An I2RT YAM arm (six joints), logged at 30 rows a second.
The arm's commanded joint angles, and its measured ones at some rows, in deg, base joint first. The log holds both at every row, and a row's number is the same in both.
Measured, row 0:
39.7, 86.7, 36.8, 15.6, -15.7, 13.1
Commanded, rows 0 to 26:
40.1, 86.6, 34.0, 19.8, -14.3, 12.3
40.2, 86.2, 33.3, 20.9, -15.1, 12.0
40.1, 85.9, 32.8, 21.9, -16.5, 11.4
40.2, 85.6, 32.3, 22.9, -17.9, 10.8
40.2, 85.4, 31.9, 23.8, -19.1, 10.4
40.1, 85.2, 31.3, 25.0, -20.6, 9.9
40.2, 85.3, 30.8, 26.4, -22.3, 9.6
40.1, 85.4, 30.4, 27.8, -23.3, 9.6
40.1, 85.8, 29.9, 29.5, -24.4, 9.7
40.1, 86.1, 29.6, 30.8, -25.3, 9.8
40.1, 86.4, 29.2, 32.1, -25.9, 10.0
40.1, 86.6, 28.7, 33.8, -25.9, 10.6
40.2, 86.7, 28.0, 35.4, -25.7, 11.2
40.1, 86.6, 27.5, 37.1, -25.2, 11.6
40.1, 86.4, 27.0, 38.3, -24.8, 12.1
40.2, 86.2, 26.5, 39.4, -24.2, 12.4
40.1, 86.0, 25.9, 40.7, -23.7, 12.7
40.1, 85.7, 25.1, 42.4, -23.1, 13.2
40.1, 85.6, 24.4, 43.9, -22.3, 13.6
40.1, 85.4, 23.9, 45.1, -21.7, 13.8
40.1, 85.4, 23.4, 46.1, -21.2, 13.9
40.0, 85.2, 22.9, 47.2, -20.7, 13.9
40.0, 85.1, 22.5, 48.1, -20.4, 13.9
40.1, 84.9, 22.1, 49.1, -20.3, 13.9
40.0, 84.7, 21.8, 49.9, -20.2, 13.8
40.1, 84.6, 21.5, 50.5, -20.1, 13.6
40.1, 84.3, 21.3, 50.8, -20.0, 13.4
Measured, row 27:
39.7, 86.1, 22.0, 46.7, -20.6, 13.8
